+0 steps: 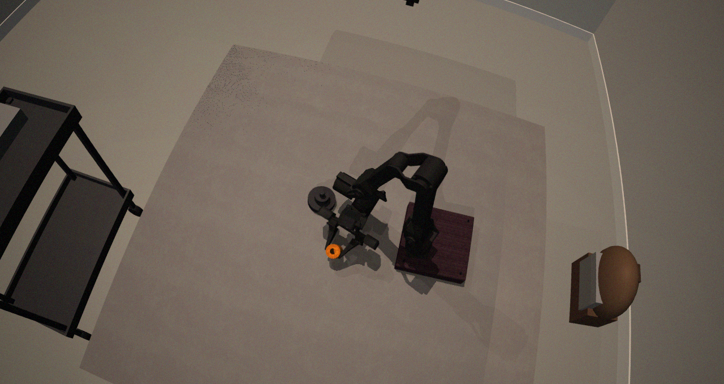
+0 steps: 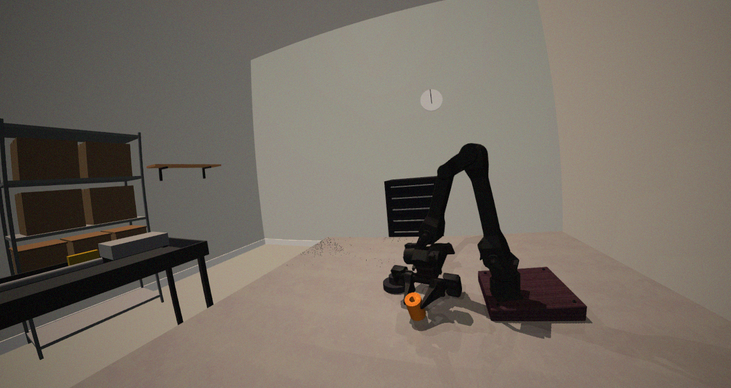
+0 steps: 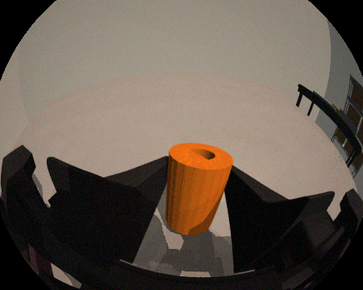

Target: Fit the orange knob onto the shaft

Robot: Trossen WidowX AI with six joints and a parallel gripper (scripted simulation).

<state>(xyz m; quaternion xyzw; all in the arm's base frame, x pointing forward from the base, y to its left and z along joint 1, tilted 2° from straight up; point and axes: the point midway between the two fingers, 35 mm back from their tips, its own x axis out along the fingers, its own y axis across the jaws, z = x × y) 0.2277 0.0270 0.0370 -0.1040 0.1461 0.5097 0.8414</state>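
The orange knob lies 10 mm to the right of my gripper tip, 10 mm below it and 10 mm behind it. From my gripper tip the other things lie so: dark pedestal (180 mm to the right, 50 mm ahead, 20 mm below).
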